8 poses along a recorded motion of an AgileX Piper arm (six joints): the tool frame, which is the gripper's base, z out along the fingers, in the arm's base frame.
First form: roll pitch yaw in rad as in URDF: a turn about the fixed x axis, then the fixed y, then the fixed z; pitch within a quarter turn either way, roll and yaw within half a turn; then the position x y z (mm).
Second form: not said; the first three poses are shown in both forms.
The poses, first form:
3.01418 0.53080 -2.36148 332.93 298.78 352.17
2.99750 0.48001 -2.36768 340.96 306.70 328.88
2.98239 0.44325 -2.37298 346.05 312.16 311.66
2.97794 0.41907 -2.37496 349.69 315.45 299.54
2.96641 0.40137 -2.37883 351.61 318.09 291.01
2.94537 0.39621 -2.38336 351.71 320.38 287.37
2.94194 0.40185 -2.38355 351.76 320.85 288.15
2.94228 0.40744 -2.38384 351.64 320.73 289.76
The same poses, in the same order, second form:
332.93 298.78 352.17 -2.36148 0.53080 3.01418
340.96 306.70 328.88 -2.36768 0.48001 2.99750
346.05 312.16 311.66 -2.37298 0.44325 2.98239
349.69 315.45 299.54 -2.37496 0.41907 2.97794
351.61 318.09 291.01 -2.37883 0.40137 2.96641
351.71 320.38 287.37 -2.38336 0.39621 2.94537
351.76 320.85 288.15 -2.38355 0.40185 2.94194
351.64 320.73 289.76 -2.38384 0.40744 2.94228

